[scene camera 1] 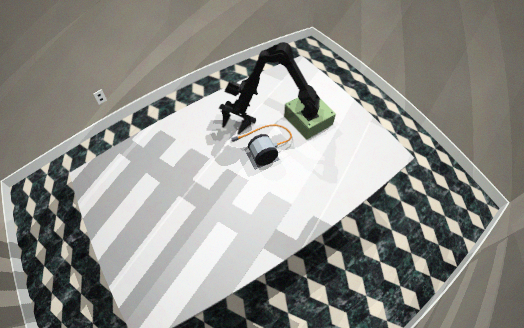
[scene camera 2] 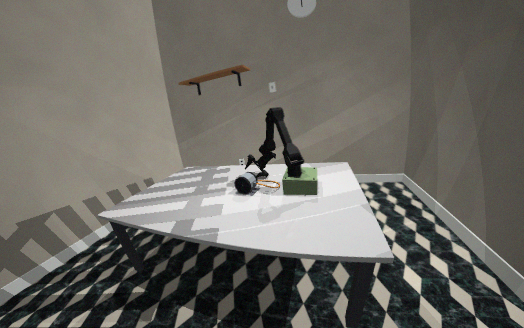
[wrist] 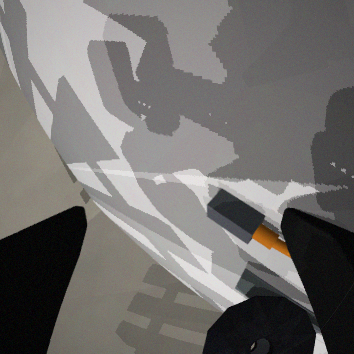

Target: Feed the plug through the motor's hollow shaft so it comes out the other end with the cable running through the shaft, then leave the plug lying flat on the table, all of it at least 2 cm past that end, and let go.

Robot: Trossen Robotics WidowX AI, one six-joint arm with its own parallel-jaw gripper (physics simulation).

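Where they show: gripper, fingertip midpoint: (scene camera 1: 230,131) (wrist: 187,219); arm's base at its link origin: (scene camera 1: 309,114) (scene camera 2: 295,174).
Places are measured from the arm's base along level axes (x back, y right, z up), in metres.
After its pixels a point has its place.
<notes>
The dark grey plug (scene camera 1: 235,139) @[z -0.077, x -0.345, y 0.082 m] (wrist: 234,215) @[z -0.078, x -0.342, y 0.096 m] is at the end of an orange cable (scene camera 1: 270,126) @[z -0.082, x -0.161, y 0.082 m] (scene camera 2: 272,185) @[z -0.063, x -0.122, y -0.041 m] (wrist: 272,240) @[z -0.079, x -0.318, y 0.091 m], outside the motor. The cable curves round to the motor's side nearer the arm base. The motor (scene camera 1: 262,149) @[z 0.011, x -0.294, y -0.080 m] (scene camera 2: 245,183) @[z -0.018, x -0.253, y -0.102 m] (wrist: 262,325) @[z -0.053, x -0.287, y -0.006 m], a light grey cylinder with black ends, lies on its side on the table; its end face with a small hole shows in the wrist view. My gripper (scene camera 1: 234,129) @[z -0.053, x -0.350, y 0.119 m] (scene camera 2: 257,171) @[z -0.053, x -0.350, y 0.119 m] (wrist: 187,219) @[z -0.053, x -0.350, y 0.119 m] is wide open and empty above the table near the plug. In the wrist view the plug appears between the fingers, nearer the right one, which covers part of the cable.
The green base block (scene camera 1: 309,117) @[z 0.007, x -0.019, y -0.022 m] (scene camera 2: 300,182) @[z -0.017, x 0.040, y -0.059 m] carries the arm on the white table (scene camera 1: 350,185) @[z -0.088, x -0.011, y -0.367 m] (scene camera 2: 320,230) @[z -0.088, x 0.165, y -0.323 m], on the far side of the cable loop from the plug. A dark flat piece (wrist: 250,280) @[z -0.086, x -0.323, y -0.023 m] shows beside the motor's end in the wrist view. The table's edge shows there too.
</notes>
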